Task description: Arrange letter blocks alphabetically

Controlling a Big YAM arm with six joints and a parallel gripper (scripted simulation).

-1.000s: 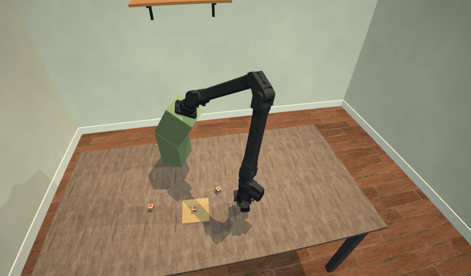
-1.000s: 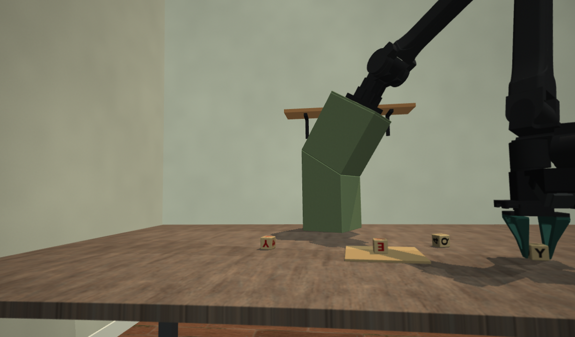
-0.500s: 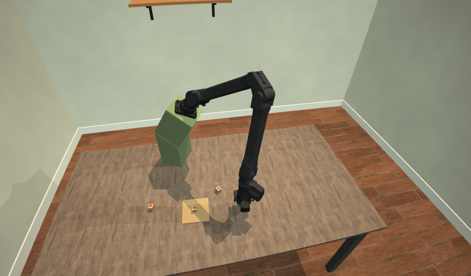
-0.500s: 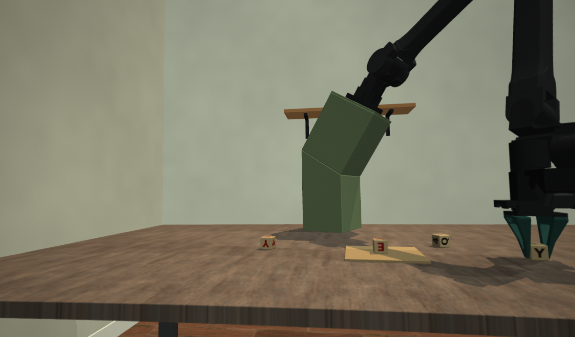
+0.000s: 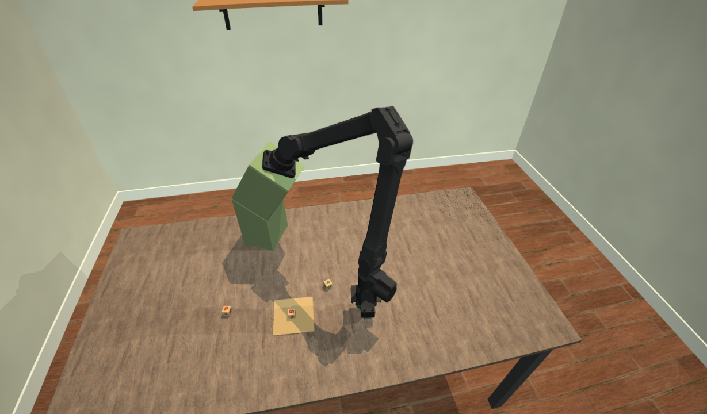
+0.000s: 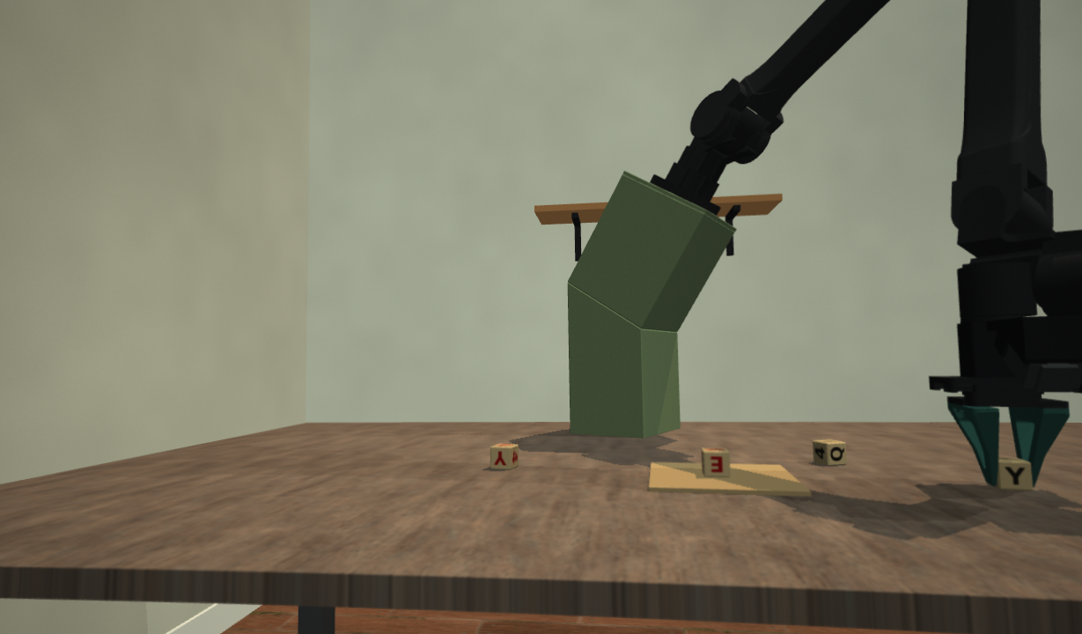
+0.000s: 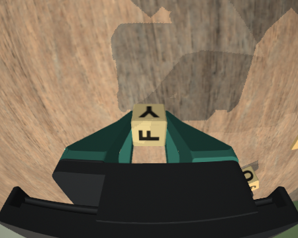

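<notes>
Now: hand 25 cm to the left of the tan mat and 1 cm above it.
</notes>
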